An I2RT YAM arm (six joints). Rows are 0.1 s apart.
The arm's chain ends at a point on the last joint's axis. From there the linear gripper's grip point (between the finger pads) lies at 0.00 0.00 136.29 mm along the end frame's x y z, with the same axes.
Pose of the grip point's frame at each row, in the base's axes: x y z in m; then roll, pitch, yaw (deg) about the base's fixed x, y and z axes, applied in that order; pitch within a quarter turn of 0, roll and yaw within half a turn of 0:
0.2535 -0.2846 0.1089 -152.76 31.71 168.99
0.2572 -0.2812 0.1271 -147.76 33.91 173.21
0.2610 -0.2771 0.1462 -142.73 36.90 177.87
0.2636 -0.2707 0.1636 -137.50 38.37 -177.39
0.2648 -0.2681 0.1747 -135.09 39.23 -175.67
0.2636 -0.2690 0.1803 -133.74 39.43 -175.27
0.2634 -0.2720 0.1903 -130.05 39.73 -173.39
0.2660 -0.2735 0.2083 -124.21 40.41 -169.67
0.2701 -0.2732 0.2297 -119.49 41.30 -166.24
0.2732 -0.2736 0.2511 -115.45 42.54 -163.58
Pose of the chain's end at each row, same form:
0.2029 -0.2112 0.2120 -152.76 31.71 168.99
0.2019 -0.2014 0.2228 -147.76 33.91 173.21
0.1990 -0.1922 0.2329 -142.73 36.90 177.87
0.1971 -0.1816 0.2424 -137.50 38.37 -177.39
0.1967 -0.1768 0.2495 -135.09 39.23 -175.67
0.1958 -0.1758 0.2531 -133.74 39.43 -175.27
0.1957 -0.1748 0.2577 -130.05 39.73 -173.39
0.1969 -0.1715 0.2666 -124.21 40.41 -169.67
0.1989 -0.1685 0.2801 -119.49 41.30 -166.24
0.2004 -0.1667 0.2943 -115.45 42.54 -163.58

